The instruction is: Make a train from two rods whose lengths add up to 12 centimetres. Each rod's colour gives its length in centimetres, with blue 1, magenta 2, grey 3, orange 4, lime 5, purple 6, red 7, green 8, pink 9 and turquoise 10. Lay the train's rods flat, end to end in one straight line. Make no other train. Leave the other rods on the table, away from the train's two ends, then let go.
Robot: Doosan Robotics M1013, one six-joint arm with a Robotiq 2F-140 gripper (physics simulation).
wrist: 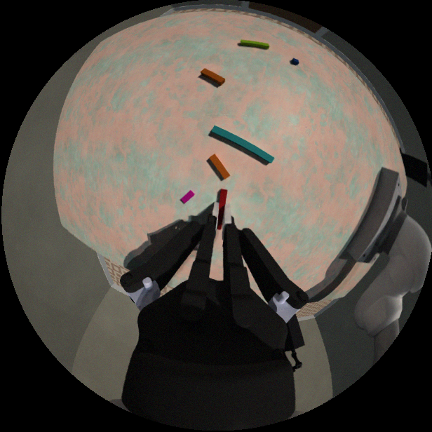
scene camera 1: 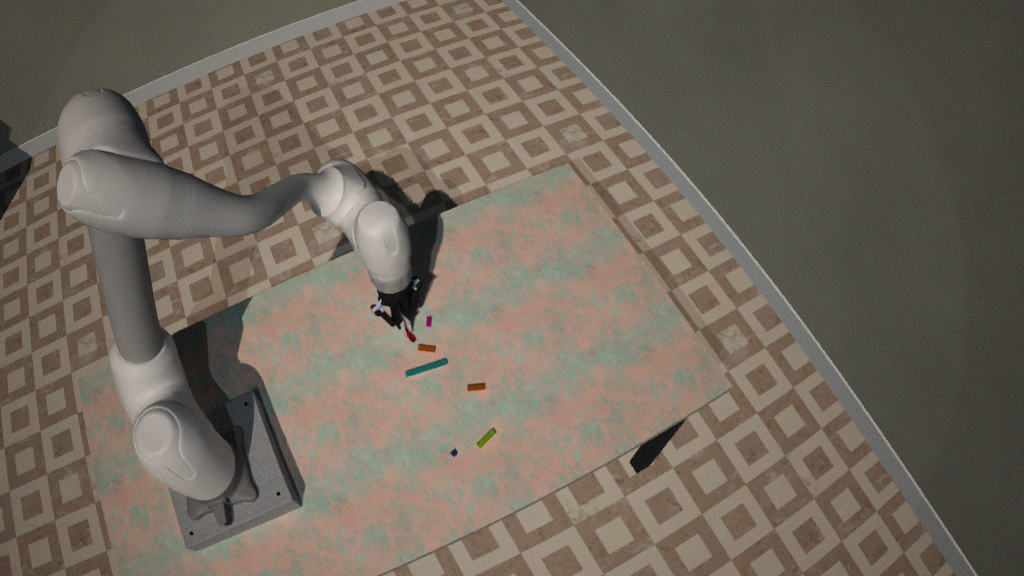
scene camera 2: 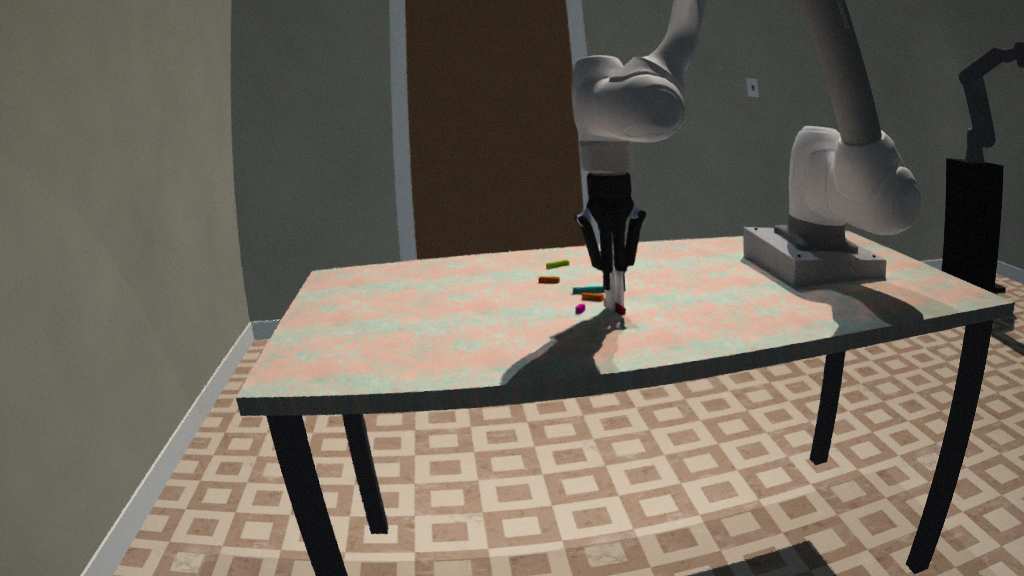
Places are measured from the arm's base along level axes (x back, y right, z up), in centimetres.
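Where they show: gripper, fingertip midpoint: (scene camera 1: 405,330) (scene camera 2: 614,307); arm's base at its link origin: (scene camera 1: 216,473) (scene camera 2: 815,241).
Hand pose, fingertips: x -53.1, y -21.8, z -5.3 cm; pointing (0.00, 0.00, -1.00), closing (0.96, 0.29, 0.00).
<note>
Each offset is from my fingertips to the top centre of the thing. Level surfaces: height alone.
My gripper (scene camera 1: 408,331) (scene camera 2: 615,308) (wrist: 220,209) is shut on the red rod {dx +0.0, dy +0.1, dz +0.7 cm} (scene camera 1: 411,336) (scene camera 2: 620,309) (wrist: 223,198), low at the table; the fingers partly hide it. A turquoise rod {dx -1.5, dy +11.2, dz +0.7 cm} (scene camera 1: 426,367) (scene camera 2: 587,290) (wrist: 242,144) lies flat, apart from the others. One orange rod {dx -3.2, dy +6.5, dz +0.7 cm} (scene camera 1: 426,348) (scene camera 2: 592,296) (wrist: 219,166) lies between the red and turquoise rods, touching neither. A magenta rod {dx -6.0, dy +0.0, dz +0.7 cm} (scene camera 1: 428,321) (scene camera 2: 580,308) (wrist: 187,197) lies beside the gripper. A second orange rod {dx -10.4, dy +19.9, dz +0.7 cm} (scene camera 1: 476,386) (scene camera 2: 549,280) (wrist: 213,77), a lime rod {dx -8.0, dy +32.2, dz +0.7 cm} (scene camera 1: 486,437) (scene camera 2: 557,264) (wrist: 254,44) and a blue rod {dx -0.1, dy +32.8, dz +0.7 cm} (scene camera 1: 453,452) (wrist: 295,61) lie farther off.
The rods lie on a pink and green table {dz -0.3 cm} (scene camera 1: 572,286) (scene camera 2: 429,343) (wrist: 125,125). The arm's grey base block (scene camera 1: 286,469) (scene camera 2: 837,270) (wrist: 372,215) stands on the table. The arm's shadow falls across the table beside the gripper.
</note>
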